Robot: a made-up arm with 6 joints. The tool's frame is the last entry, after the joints. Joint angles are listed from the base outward.
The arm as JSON. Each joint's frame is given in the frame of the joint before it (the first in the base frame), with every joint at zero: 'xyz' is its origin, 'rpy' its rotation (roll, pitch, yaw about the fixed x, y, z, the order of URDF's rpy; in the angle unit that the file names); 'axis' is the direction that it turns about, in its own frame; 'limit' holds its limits. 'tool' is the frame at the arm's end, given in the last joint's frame.
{
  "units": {
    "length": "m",
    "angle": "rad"
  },
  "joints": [
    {
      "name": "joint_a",
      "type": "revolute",
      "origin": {
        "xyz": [
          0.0,
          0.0,
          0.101
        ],
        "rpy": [
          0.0,
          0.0,
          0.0
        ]
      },
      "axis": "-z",
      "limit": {
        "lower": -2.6,
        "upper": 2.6
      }
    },
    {
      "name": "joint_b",
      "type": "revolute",
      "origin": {
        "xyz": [
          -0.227,
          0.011,
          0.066
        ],
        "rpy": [
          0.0,
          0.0,
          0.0
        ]
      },
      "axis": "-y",
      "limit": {
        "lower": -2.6,
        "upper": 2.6
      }
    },
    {
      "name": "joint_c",
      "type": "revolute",
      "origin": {
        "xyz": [
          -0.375,
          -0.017,
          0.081
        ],
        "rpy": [
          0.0,
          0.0,
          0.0
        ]
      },
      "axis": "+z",
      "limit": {
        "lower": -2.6,
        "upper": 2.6
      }
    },
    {
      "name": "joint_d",
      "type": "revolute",
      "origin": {
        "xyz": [
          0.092,
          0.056,
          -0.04
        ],
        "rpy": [
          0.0,
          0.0,
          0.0
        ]
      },
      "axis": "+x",
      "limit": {
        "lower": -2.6,
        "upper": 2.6
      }
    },
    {
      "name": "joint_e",
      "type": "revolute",
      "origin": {
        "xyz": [
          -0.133,
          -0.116,
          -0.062
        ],
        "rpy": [
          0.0,
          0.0,
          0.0
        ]
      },
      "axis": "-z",
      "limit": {
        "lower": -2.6,
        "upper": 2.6
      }
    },
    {
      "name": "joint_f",
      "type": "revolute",
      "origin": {
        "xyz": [
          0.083,
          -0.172,
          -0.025
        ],
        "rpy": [
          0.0,
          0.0,
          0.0
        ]
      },
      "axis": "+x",
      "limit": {
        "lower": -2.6,
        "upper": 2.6
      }
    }
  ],
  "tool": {
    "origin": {
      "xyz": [
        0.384,
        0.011,
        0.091
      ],
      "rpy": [
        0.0,
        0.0,
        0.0
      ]
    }
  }
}
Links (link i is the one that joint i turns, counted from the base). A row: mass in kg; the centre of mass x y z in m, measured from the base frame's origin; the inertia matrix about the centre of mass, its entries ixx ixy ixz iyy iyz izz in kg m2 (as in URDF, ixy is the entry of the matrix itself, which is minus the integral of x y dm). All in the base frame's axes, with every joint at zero. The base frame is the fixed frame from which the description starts. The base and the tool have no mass.
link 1: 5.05; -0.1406 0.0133 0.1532; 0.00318 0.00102 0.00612 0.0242 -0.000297 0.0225
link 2: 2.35; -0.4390 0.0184 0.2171; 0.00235 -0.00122 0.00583 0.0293 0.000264 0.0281
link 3: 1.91; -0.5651 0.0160 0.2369; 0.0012 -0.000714 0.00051 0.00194 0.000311 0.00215
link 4: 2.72; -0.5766 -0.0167 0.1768; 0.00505 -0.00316 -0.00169 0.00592 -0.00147 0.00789
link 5: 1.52; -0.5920 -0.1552 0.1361; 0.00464 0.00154 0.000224 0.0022 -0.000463 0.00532
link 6: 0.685; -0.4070 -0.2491 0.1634; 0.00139 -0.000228 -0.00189 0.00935 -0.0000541 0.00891
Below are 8 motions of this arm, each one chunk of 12 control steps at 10 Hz.
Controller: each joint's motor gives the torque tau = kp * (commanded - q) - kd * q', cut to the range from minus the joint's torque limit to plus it. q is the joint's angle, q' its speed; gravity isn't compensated. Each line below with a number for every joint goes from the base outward.
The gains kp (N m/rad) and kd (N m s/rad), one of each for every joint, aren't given. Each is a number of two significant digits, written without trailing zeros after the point. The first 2 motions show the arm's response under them.
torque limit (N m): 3.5 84 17 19 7 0.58
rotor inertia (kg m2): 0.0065 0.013 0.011 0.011 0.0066 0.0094
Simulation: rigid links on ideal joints. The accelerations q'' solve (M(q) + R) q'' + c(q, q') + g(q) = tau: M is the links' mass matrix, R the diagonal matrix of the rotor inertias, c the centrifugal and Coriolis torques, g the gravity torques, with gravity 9.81 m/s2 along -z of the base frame. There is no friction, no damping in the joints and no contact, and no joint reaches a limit. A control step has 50 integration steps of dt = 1/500 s. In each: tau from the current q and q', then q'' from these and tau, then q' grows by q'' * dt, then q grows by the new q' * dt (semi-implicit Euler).
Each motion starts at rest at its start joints. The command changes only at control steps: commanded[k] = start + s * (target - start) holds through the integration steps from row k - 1 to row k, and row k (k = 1, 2, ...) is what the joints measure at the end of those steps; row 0 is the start. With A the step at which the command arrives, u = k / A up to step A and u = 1 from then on. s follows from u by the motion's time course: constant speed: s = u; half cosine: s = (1 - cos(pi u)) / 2; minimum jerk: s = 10 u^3 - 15 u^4 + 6 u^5; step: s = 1 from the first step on.
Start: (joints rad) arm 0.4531 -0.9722 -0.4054 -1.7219 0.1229 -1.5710
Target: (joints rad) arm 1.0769 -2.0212 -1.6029 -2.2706 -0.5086 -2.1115
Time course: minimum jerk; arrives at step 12
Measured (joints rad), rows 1 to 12:
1: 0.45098 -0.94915 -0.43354 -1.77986 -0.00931 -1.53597
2: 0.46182 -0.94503 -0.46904 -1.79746 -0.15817 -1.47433
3: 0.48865 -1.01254 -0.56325 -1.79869 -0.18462 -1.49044
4: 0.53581 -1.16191 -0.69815 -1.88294 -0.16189 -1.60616
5: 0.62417 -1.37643 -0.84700 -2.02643 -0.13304 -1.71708
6: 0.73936 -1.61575 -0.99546 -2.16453 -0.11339 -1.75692
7: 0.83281 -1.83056 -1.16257 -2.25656 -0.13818 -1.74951
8: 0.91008 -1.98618 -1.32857 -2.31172 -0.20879 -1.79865
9: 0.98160 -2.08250 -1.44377 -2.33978 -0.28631 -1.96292
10: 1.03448 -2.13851 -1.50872 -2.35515 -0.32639 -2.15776
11: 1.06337 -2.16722 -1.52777 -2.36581 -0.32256 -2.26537
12: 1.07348 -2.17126 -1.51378 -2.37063 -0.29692 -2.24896
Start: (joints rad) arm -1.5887 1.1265 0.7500 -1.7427 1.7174 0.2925
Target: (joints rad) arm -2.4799 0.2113 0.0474 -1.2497 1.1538 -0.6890
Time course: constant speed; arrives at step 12
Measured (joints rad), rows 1 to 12:
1: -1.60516 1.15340 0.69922 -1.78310 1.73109 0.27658
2: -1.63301 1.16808 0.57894 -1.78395 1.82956 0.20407
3: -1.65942 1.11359 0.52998 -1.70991 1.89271 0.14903
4: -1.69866 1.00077 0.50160 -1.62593 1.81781 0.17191
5: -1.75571 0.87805 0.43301 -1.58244 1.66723 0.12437
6: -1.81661 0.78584 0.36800 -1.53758 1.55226 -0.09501
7: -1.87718 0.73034 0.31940 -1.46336 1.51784 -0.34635
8: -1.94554 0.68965 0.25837 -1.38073 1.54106 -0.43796
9: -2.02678 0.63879 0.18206 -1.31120 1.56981 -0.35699
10: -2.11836 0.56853 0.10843 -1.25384 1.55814 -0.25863
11: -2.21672 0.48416 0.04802 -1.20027 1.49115 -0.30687
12: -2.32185 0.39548 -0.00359 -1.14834 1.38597 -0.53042
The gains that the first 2 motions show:
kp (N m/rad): 66 160 29 37 14 1.4
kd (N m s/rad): 6.4 4.5 0.76 1.2 0.53 0.036
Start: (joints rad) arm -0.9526 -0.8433 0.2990 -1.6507 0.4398 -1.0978
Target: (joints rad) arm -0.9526 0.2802 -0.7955 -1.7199 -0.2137 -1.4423
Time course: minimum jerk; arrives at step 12
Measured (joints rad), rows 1 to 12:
1: -0.94682 -0.80029 0.24276 -1.60774 0.29134 -1.08287
2: -0.94505 -0.71939 0.21909 -1.56165 0.11027 -1.22260
3: -0.95046 -0.62227 0.14646 -1.57890 0.06402 -1.38559
4: -0.95483 -0.49496 0.01656 -1.62006 0.08556 -1.37564
5: -0.95560 -0.31631 -0.12223 -1.65469 0.06040 -1.25133
6: -0.95084 -0.09495 -0.27289 -1.66620 -0.02185 -1.19212
7: -0.94153 0.12220 -0.44332 -1.63865 -0.11759 -1.30958
8: -0.93499 0.29106 -0.61709 -1.59961 -0.22260 -1.53533
9: -0.93720 0.40117 -0.75063 -1.58218 -0.32959 -1.70395
10: -0.94705 0.46111 -0.81970 -1.58454 -0.40395 -1.70139
11: -0.95965 0.47962 -0.83746 -1.59252 -0.42724 -1.58193
12: -0.97046 0.46882 -0.82990 -1.60408 -0.40968 -1.49409

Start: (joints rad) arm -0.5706 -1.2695 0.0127 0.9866 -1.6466 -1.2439
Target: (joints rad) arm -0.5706 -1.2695 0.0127 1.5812 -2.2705 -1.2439
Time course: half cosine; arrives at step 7
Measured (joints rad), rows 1 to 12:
1: -0.56394 -1.24240 -0.10270 1.02012 -1.58487 -1.25174
2: -0.56860 -1.20528 -0.15307 1.10629 -1.47173 -1.20355
3: -0.58516 -1.19348 -0.15022 1.21638 -1.57418 -1.07545
4: -0.59388 -1.21337 -0.13773 1.35216 -1.81203 -1.02106
5: -0.58347 -1.23996 -0.12992 1.47920 -2.00282 -1.11258
6: -0.56296 -1.24736 -0.13811 1.55967 -2.08104 -1.24057
7: -0.54846 -1.23835 -0.15075 1.57582 -2.07322 -1.28453
8: -0.54915 -1.22790 -0.15582 1.56542 -2.03855 -1.23788
9: -0.56087 -1.22493 -0.15716 1.56279 -2.02421 -1.16121
10: -0.57288 -1.22873 -0.15558 1.56375 -2.03251 -1.11813
11: -0.57841 -1.23257 -0.15359 1.56488 -2.04257 -1.13608
12: -0.57721 -1.23257 -0.15419 1.56507 -2.04485 -1.18610

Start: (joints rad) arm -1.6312 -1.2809 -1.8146 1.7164 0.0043 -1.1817
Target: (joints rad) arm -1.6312 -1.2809 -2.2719 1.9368 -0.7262 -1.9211
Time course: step
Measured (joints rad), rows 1 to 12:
1: -1.54962 -1.21193 -2.05160 2.05574 -0.22857 -1.48492
2: -1.57097 -1.19060 -2.06210 1.99140 -0.68047 -2.07759
3: -1.60976 -1.25332 -2.12202 1.94752 -0.72138 -2.40037
4: -1.65650 -1.27413 -2.08543 1.99579 -0.61233 -2.30574
5: -1.69025 -1.24531 -2.01722 1.99908 -0.56134 -2.03823
6: -1.67998 -1.22289 -2.04275 1.98845 -0.53262 -1.93229
7: -1.64966 -1.22277 -2.08495 1.96467 -0.54107 -1.98853
8: -1.62517 -1.23033 -2.07289 1.96459 -0.57031 -2.06710
9: -1.61533 -1.23778 -2.03835 1.97823 -0.57609 -2.10110
10: -1.61638 -1.23961 -2.03219 1.98228 -0.56043 -2.10093
11: -1.62224 -1.23473 -2.05187 1.97708 -0.55296 -2.08381
12: -1.62915 -1.23042 -2.06601 1.97346 -0.56023 -2.05559

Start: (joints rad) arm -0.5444 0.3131 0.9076 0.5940 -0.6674 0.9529
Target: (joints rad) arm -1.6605 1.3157 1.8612 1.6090 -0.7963 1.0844
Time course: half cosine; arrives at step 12
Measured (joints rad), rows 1 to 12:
1: -0.55223 0.41762 0.96415 0.69016 -0.62942 0.98266
2: -0.56999 0.58925 1.07533 0.81753 -0.57991 1.11716
3: -0.59616 0.68395 1.16208 0.89407 -0.55083 1.29420
4: -0.63430 0.72319 1.24324 0.97400 -0.56168 1.32559
5: -0.68471 0.79926 1.37683 1.10053 -0.64676 1.18887
6: -0.74853 0.93278 1.53931 1.25432 -0.76197 1.09033
7: -0.84152 1.07179 1.66863 1.38212 -0.77982 1.16907
8: -0.97978 1.18240 1.75044 1.48547 -0.68811 1.33478
9: -1.16165 1.26479 1.82942 1.58418 -0.63237 1.39527
10: -1.38972 1.31528 1.88913 1.66066 -0.67080 1.33156
11: -1.62502 1.33280 1.93174 1.70422 -0.74847 1.24325
12: -1.83825 1.33211 1.94022 1.71821 -0.78853 1.23583

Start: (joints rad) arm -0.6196 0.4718 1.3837 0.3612 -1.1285 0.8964
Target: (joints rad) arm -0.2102 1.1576 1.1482 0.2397 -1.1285 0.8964
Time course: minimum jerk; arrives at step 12
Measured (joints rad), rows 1 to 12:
1: -0.61993 0.56523 1.42966 0.43466 -1.15374 0.92430
2: -0.61738 0.71256 1.50131 0.48204 -1.22072 1.04641
3: -0.61102 0.77319 1.49814 0.46266 -1.24926 1.23624
4: -0.59501 0.76896 1.43497 0.42984 -1.23150 1.30369
5: -0.56392 0.80689 1.38146 0.39990 -1.22861 1.12039
6: -0.51497 0.92701 1.36398 0.39310 -1.25622 0.86808
7: -0.44163 1.06706 1.36416 0.39160 -1.30931 0.79944
8: -0.34504 1.15626 1.34633 0.37302 -1.34590 0.94661
9: -0.24908 1.19098 1.30478 0.35055 -1.32935 1.14353
10: -0.17010 1.21055 1.26957 0.33377 -1.29353 1.19555
11: -0.11059 1.23197 1.26024 0.33116 -1.28141 1.08407
12: -0.07215 1.24146 1.26956 0.33607 -1.29957 0.95299

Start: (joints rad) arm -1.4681 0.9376 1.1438 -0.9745 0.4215 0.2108
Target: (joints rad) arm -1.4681 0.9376 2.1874 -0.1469 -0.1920 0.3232
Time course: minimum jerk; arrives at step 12
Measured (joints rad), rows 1 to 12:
1: -1.47041 1.02295 1.16217 -0.99142 0.42863 0.19153
2: -1.47206 1.13358 1.19254 -1.00199 0.44429 0.07150
3: -1.47350 1.13039 1.25637 -0.95119 0.42698 -0.06245
4: -1.48100 1.04814 1.38519 -0.82468 0.33234 -0.00584
5: -1.49155 1.00210 1.55610 -0.65011 0.18964 0.21704
6: -1.49565 1.03157 1.74699 -0.47040 0.03252 0.38712
7: -1.48406 1.06723 1.96819 -0.29658 -0.15251 0.37959
8: -1.45259 1.06906 2.18577 -0.16083 -0.35932 0.28626
9: -1.42393 1.05810 2.32513 -0.09377 -0.50706 0.19921
10: -1.42296 1.04829 2.35290 -0.05708 -0.50686 0.14696
11: -1.44266 1.04495 2.32298 -0.03930 -0.41440 0.20695
12: -1.46314 1.04517 2.29374 -0.03403 -0.35119 0.35993

